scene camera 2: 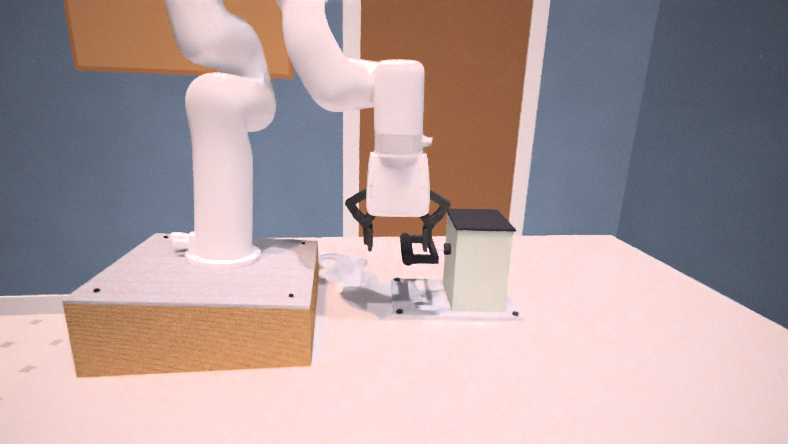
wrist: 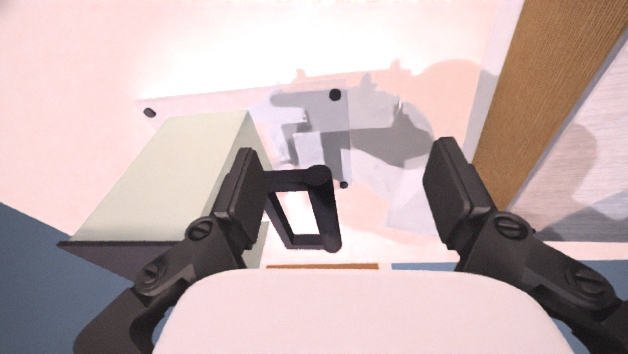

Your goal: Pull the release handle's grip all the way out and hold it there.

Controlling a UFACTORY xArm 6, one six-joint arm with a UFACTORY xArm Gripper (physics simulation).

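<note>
The release handle's black grip bar [scene camera 2: 406,249] [wrist: 326,210] is the near side of a rectangular black frame, held level off the side of a pale green box [scene camera 2: 478,270] [wrist: 150,185] with a dark lid. A short light rod shows between the frame and the box's black collar [scene camera 2: 447,248]. My gripper [scene camera 2: 397,248] [wrist: 341,163] is open and points down, with a finger on either side of the grip bar. The box-side finger overlaps the frame in both views, close to the bar's far side. The other finger stands well clear on the arm-base side. Contact with the frame cannot be told.
The box stands on a light base plate [scene camera 2: 457,316] [wrist: 210,100] with dark bolts, on the pale table [scene camera 2: 496,386]. The arm's wood-sided pedestal [scene camera 2: 193,339] [wrist: 540,90] stands on the other side of the gripper. The box's lid [scene camera 2: 479,218] is near the gripper's outer linkage.
</note>
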